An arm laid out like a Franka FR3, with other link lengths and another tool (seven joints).
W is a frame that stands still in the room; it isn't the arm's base.
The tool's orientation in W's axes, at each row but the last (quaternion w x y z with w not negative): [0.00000, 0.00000, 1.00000, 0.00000]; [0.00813, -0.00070, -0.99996, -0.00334]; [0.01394, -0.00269, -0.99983, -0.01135]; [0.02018, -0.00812, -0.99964, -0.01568]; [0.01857, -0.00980, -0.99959, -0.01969]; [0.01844, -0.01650, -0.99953, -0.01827]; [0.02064, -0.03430, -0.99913, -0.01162]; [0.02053, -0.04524, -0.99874, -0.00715]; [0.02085, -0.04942, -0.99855, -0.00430]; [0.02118, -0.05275, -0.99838, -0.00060]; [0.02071, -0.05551, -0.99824, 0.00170]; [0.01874, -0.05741, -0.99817, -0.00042]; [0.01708, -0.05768, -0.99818, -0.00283]
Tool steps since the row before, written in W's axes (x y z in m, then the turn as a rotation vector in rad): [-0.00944, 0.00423, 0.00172, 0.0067, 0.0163, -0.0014]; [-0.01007, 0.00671, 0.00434, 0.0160, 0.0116, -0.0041]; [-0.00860, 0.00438, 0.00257, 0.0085, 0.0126, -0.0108]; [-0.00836, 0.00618, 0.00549, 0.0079, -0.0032, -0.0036]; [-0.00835, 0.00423, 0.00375, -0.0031, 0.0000, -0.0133]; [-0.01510, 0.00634, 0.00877, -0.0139, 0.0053, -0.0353]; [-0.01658, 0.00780, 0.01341, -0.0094, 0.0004, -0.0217]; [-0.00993, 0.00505, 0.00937, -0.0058, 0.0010, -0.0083]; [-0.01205, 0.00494, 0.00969, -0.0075, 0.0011, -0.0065]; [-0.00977, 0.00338, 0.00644, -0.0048, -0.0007, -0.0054]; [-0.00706, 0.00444, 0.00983, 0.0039, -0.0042, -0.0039]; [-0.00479, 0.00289, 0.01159, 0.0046, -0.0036, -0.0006]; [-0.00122, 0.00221, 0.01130, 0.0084, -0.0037, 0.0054]
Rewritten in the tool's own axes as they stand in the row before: [0.00944, 0.00423, -0.00172, -0.0067, 0.0163, 0.0014]; [0.01015, 0.00672, -0.00413, -0.0160, 0.0116, 0.0039]; [0.00869, 0.00439, -0.00223, -0.0087, 0.0124, 0.0108]; [0.00867, 0.00621, -0.00495, -0.0081, -0.0032, 0.0032]; [0.00856, 0.00420, -0.00327, 0.0026, -0.0006, 0.0134]; [0.01561, 0.00614, -0.00798, 0.0127, 0.0036, 0.0360]; [0.01762, 0.00693, -0.01253, 0.0085, -0.0007, 0.0221]; [0.01073, 0.00424, -0.00888, 0.0055, 0.0004, 0.0085]; [0.01287, 0.00379, -0.00913, 0.0073, 0.0003, 0.0068]; [0.01034, 0.00233, -0.00601, 0.0045, -0.0012, 0.0056]; [0.00791, 0.00357, -0.00953, -0.0045, -0.0037, 0.0037]; [0.00552, 0.00231, -0.01139, -0.0050, -0.0030, 0.0004]; [0.00185, 0.00210, -0.01124, -0.0086, -0.0027, -0.0057]
